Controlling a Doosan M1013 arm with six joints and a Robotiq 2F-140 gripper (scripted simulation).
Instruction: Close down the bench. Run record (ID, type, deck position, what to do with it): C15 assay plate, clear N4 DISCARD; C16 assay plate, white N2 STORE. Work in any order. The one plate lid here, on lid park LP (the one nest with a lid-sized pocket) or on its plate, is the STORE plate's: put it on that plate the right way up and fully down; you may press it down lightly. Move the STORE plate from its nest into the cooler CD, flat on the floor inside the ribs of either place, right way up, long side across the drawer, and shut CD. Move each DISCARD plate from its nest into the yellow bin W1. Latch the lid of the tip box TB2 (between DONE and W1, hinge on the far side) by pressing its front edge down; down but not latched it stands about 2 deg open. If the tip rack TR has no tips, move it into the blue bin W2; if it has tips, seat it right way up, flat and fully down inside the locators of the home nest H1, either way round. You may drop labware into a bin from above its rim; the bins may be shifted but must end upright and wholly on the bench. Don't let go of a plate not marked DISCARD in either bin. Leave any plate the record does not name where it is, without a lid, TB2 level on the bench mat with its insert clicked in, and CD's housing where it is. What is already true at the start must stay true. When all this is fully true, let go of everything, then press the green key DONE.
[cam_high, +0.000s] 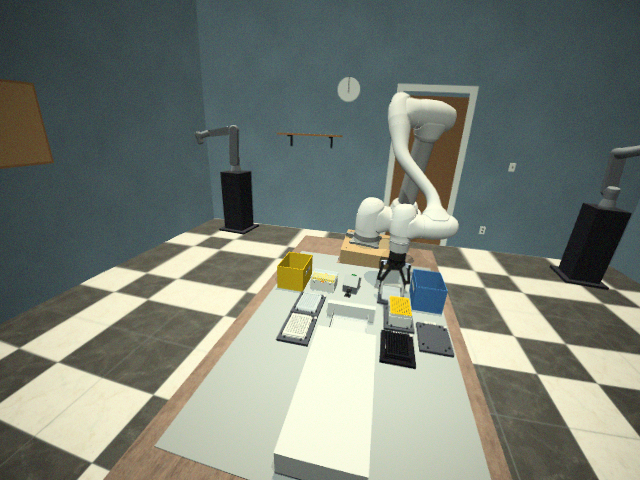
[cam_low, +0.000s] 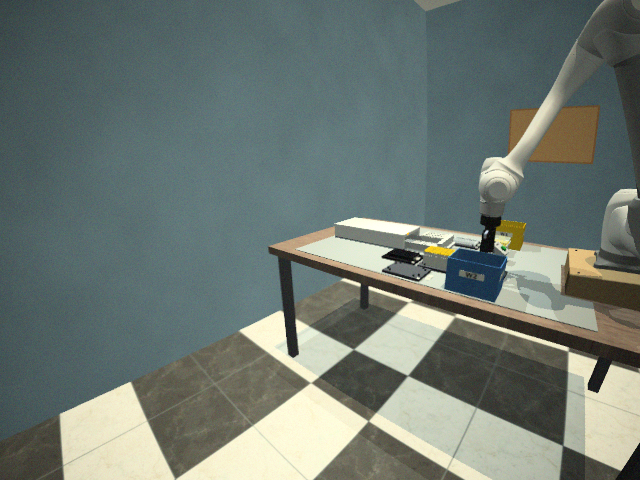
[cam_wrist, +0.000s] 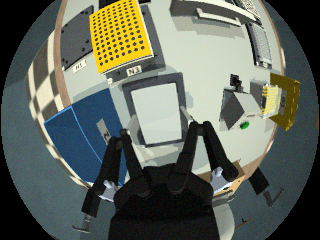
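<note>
My gripper is now 2 cm above the clear plate lid. Also, from my hand: blue bin W2: 16 cm to the left, 2 cm behind; done key block: 19 cm to the right, 2 cm above; yellow-topped tip rack: 17 cm ahead, 4 cm to the left, 2 cm above.
</note>
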